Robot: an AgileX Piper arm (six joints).
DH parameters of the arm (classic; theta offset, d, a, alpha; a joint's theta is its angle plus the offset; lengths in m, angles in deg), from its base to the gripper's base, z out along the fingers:
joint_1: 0 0.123 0 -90
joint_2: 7.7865 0 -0.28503 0
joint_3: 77.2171 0 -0.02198 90
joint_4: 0 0.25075 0 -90
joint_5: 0 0 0 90
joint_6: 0 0.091 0 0
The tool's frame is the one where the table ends.
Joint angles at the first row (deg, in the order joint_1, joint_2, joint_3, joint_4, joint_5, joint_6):
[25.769, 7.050, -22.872, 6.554, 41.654, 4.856]
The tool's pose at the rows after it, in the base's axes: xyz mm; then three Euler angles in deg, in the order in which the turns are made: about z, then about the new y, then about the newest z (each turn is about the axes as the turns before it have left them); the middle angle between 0 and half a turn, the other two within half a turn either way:
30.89, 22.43, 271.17, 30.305, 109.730, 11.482
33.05, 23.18, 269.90, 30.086, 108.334, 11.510
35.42, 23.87, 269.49, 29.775, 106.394, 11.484
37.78, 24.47, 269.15, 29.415, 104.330, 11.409
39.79, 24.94, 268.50, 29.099, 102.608, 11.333
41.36, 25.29, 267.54, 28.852, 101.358, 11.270
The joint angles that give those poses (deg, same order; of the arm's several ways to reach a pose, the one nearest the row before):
[25.774, 6.867, -21.963, 6.634, 40.069, 4.864]
[25.764, 6.861, -21.121, 6.699, 37.830, 4.848]
[25.771, 6.862, -20.287, 6.701, 35.039, 4.857]
[25.762, 6.861, -19.422, 6.672, 32.091, 4.844]
[25.765, 6.861, -18.608, 6.611, 29.536, 4.847]
[25.775, 6.860, -17.899, 6.530, 27.563, 4.869]

